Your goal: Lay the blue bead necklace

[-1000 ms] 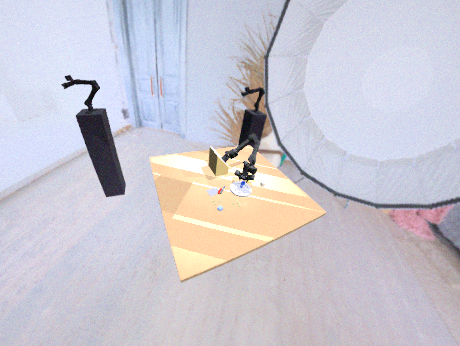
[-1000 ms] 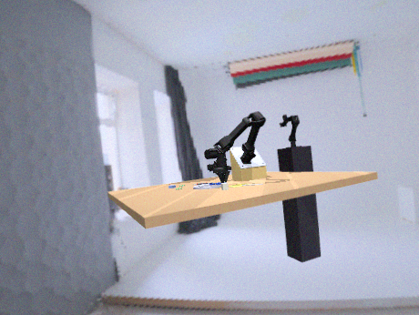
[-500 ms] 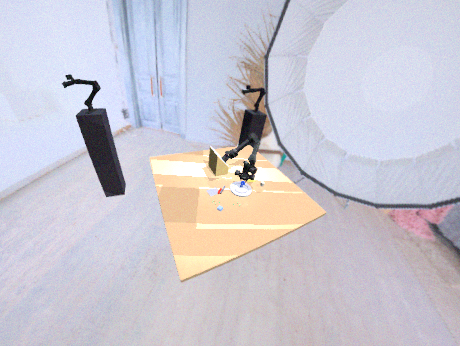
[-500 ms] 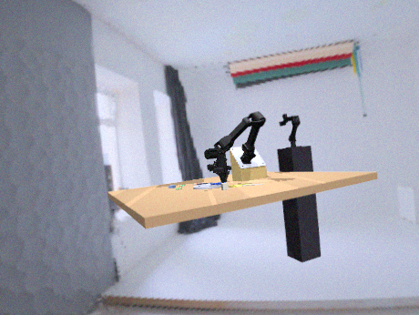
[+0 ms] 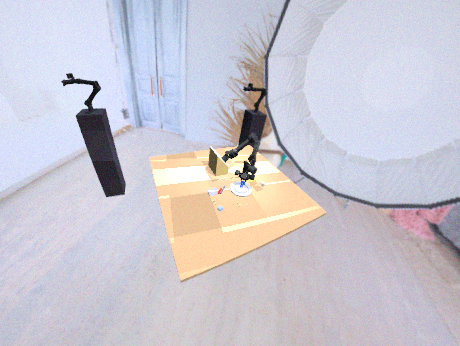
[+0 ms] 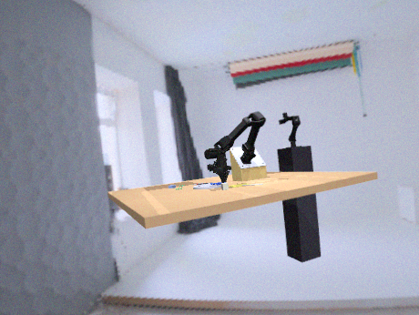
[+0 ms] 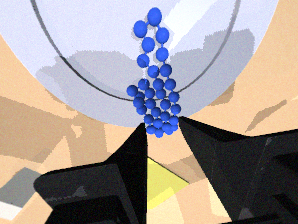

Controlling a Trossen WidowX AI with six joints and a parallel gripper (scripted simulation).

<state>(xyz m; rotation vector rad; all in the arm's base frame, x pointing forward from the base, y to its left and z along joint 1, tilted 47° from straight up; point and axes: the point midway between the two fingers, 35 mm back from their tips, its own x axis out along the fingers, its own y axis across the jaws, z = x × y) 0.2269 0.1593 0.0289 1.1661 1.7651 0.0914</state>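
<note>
The round bead board lies 70 mm ahead of my gripper tip, 60 mm to the right of it and 10 mm below it. Also, from my gripper tip: yellow flat piece: 100 mm to the left, 50 mm behind, 10 mm below; then grey-white stick: 170 mm to the left, 100 mm behind, 10 mm below; then white cylinder: 180 mm to the left, 80 mm ahead.
</note>
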